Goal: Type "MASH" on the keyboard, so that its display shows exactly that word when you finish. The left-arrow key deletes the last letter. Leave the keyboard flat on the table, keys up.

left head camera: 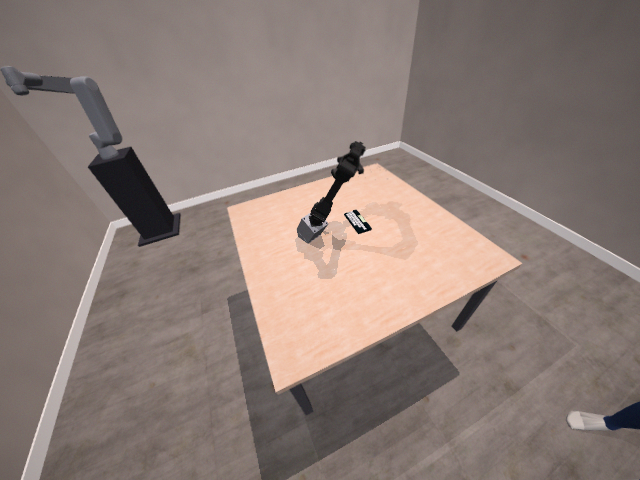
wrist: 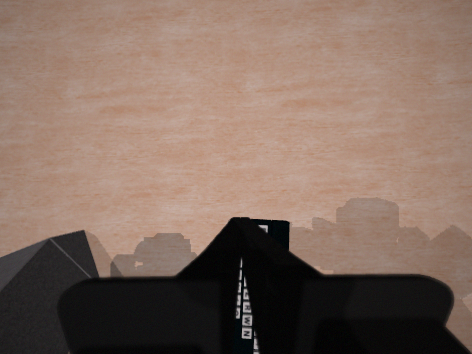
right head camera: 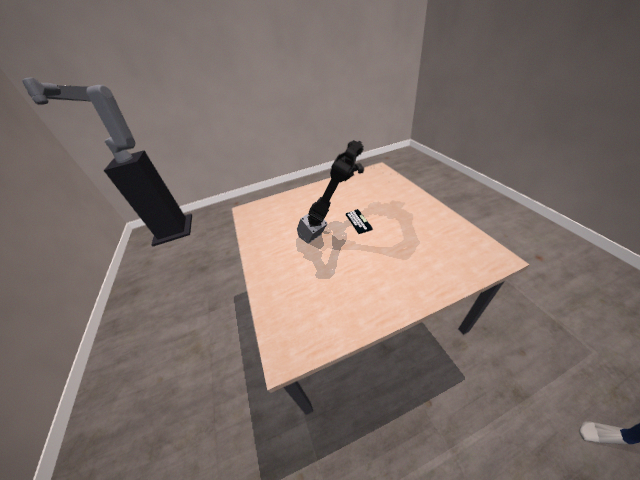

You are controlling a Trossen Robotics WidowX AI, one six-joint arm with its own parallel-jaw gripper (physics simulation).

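Note:
The keyboard (left head camera: pixel 364 227) (right head camera: pixel 366 227) (wrist: pixel 281 235) lies flat on the table, keys up, a small dark slab with white keys and a pale green display (left head camera: pixel 361 218) (right head camera: pixel 362 218). Any text on the display is too small to read in the head views. In the wrist view my gripper (wrist: pixel 240 224) is shut and empty, its tips overlapping the keyboard's far end from above. The fingers hide most of the keyboard there; a strip of keys shows in the gap between them, with R, W and N legible. In the head views my arm holds the gripper high above the table.
The table (left head camera: pixel 330 320) (right head camera: pixel 330 320) carries my arm's grey base (left head camera: pixel 310 230) (right head camera: pixel 310 230) (wrist: pixel 40 295), left of the keyboard. Arm shadows fall around the keyboard. A grey arm on a black pedestal (left head camera: pixel 136 196) (right head camera: pixel 149 196) stands at the left. A person's foot (left head camera: pixel 588 420) (right head camera: pixel 602 432) shows at lower right.

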